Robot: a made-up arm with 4 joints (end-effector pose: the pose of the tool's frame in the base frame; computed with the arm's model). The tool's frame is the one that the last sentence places.
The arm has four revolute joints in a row. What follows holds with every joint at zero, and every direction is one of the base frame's. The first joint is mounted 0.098 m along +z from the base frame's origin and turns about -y. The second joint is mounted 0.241 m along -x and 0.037 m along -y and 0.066 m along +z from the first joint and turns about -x. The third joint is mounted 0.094 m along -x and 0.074 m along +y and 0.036 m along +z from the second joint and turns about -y. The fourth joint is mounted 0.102 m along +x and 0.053 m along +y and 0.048 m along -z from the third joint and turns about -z. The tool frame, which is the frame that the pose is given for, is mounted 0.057 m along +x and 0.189 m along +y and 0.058 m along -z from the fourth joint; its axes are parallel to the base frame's.
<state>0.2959 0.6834 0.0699 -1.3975</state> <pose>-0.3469 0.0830 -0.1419 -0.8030 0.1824 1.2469</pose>
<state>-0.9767 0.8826 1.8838 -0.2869</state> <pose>-0.2140 0.2979 0.2744 -0.2538 -0.8401 1.1713</pose>
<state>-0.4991 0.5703 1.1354 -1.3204</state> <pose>-0.2901 0.1183 0.1239 -0.7811 -0.2767 1.6755</pose>
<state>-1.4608 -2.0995 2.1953 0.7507</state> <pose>0.0550 -0.4267 0.5150 -0.4073 -0.7203 -2.7705</pose>
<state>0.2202 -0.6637 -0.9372 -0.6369</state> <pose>-0.4368 0.2435 0.2207 0.7827 0.4953 0.9629</pose>
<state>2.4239 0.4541 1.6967 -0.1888</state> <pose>0.1336 0.3285 -0.1218 0.7188 2.0691 0.3040</pose>
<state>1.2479 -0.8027 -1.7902 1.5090</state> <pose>-0.1276 0.1838 -0.3892 -0.3175 0.3985 -0.6657</pose>
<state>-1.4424 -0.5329 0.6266 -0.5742</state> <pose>0.1760 0.2470 0.3573 0.4890 0.6775 0.0694</pose>
